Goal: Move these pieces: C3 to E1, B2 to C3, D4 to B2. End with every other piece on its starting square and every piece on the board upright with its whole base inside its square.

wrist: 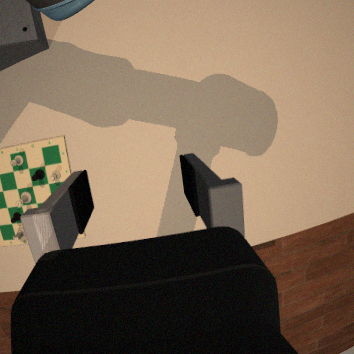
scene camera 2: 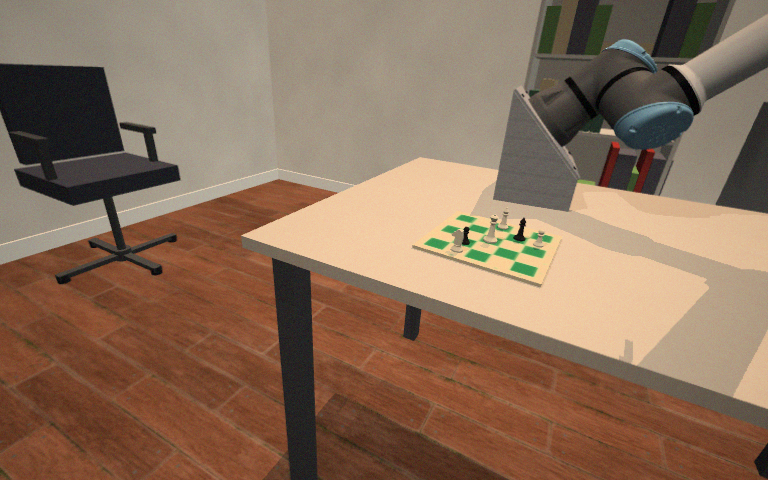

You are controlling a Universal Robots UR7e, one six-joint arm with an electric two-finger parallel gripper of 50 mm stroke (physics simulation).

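Places are measured from the arm's base along level axes (x ahead, y left, z up), in metres.
Pixels of known places: gripper, fingertip midpoint: [wrist: 135, 181]; arm's base at its link origin: [scene camera 2: 545, 122].
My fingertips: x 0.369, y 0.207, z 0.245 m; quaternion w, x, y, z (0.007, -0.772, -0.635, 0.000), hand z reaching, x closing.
Observation:
Ahead of a thing's pixels: the offset from my fingertips to its top centre. Level surfaces: height alone.
The green and cream chessboard {dx +0.044, dy -0.275, dz -0.419 m} [scene camera 2: 524, 268] [wrist: 51, 154] lies on the table. Six upright pieces stand on it: a tall white piece {dx +0.046, dy -0.277, dz -0.366 m} [scene camera 2: 491, 230] [wrist: 25, 198] near the middle, another white piece {dx -0.033, dy -0.259, dz -0.376 m} [scene camera 2: 504, 219] [wrist: 18, 160] towards the robot's mount, a tall black piece {dx +0.011, dy -0.226, dz -0.376 m} [scene camera 2: 520, 230] [wrist: 38, 175], a small white pawn {dx +0.025, dy -0.192, dz -0.388 m} [scene camera 2: 539, 239] [wrist: 55, 175], a small black piece {dx +0.077, dy -0.320, dz -0.388 m} [scene camera 2: 465, 236] [wrist: 16, 217], and a white knight {dx +0.114, dy -0.328, dz -0.380 m} [scene camera 2: 457, 241] beside it. The square labels are too small to read. My gripper [wrist: 135, 181] is open and empty, above the table to the side of the board. It does not show in the scene view.
The grey wedge mount [scene camera 2: 535, 164] [wrist: 17, 30] stands on the table {dz -0.425 m} [scene camera 2: 351, 226] [wrist: 125, 165] behind the board. The arm's shadow falls across the table. A bookshelf [scene camera 2: 577, 57] stands behind, and an office chair [scene camera 2: 96, 172] stands at the left.

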